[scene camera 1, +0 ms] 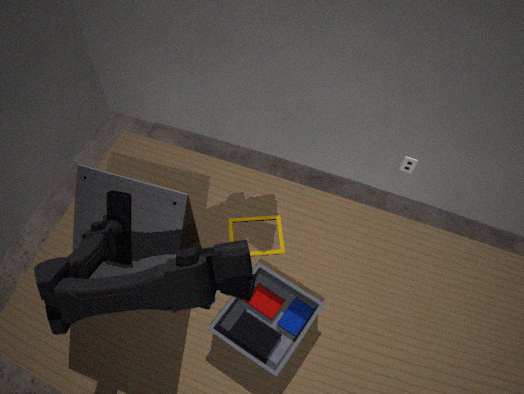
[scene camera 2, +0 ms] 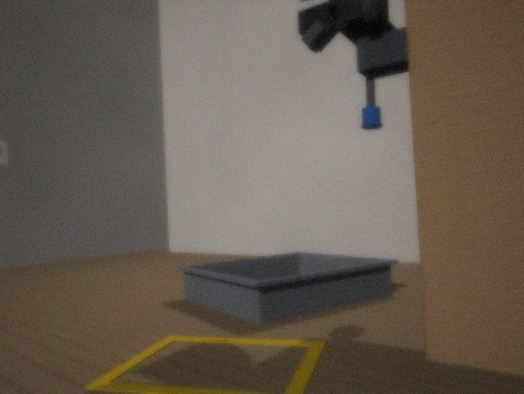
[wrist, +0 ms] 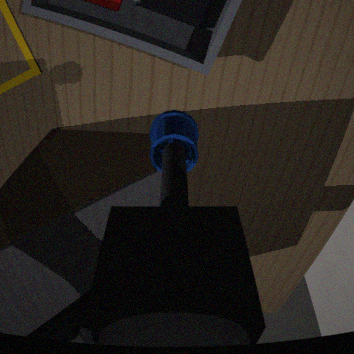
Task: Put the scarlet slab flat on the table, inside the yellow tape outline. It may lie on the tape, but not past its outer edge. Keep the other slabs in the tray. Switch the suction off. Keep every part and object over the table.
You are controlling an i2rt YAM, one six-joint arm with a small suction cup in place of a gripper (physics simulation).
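Frame: origin at the arm's base, x left, y back, z up, level; centimetres.
Seen in the pictures: hand, tool point: (scene camera 2: 371, 127) (wrist: 173, 132); arm's base, link origin: (scene camera 1: 119, 228).
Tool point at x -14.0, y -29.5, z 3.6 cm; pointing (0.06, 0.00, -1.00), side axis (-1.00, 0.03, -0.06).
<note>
Pixels of each thing's top centre, then the offset from my tool point to it.
- scarlet slab, top centre: (scene camera 1: 265, 301) dx +9.7, dy -11.8, dz -23.0 cm
- grey tray, top centre: (scene camera 2: 283, 263) (scene camera 1: 267, 316) dx +4.1, dy -13.4, dz -19.2 cm
- blue slab, top centre: (scene camera 1: 295, 316) dx +6.9, dy -21.3, dz -22.9 cm
- black slab, top centre: (scene camera 1: 254, 335) dx -0.9, dy -10.9, dz -23.0 cm
The scarlet slab (scene camera 1: 266, 302) lies in the grey tray (scene camera 1: 243, 351) (scene camera 2: 225, 300) (wrist: 120, 40); part of it (wrist: 107, 3) shows at the top of the wrist view. A blue slab (scene camera 1: 296, 317) and a black slab (scene camera 1: 254, 335) (wrist: 175, 7) lie in the tray too. The yellow tape outline (scene camera 1: 281, 234) (scene camera 2: 240, 341) (wrist: 20, 42) lies on the table beside the tray, with shadow across it. My blue suction cup (scene camera 2: 371, 125) (wrist: 174, 122) is open, holds nothing and hangs high above the table, outside the tray. In scene camera 1 the arm hides most of it.
The dark arm (scene camera 1: 135, 285) reaches from a grey plate (scene camera 1: 150, 215) toward the tray's left side. The tray's walls stand up around the slabs. A brown wooden surface (scene camera 2: 470, 175) fills the right of scene camera 2. A wall stands beyond the table's far edge.
</note>
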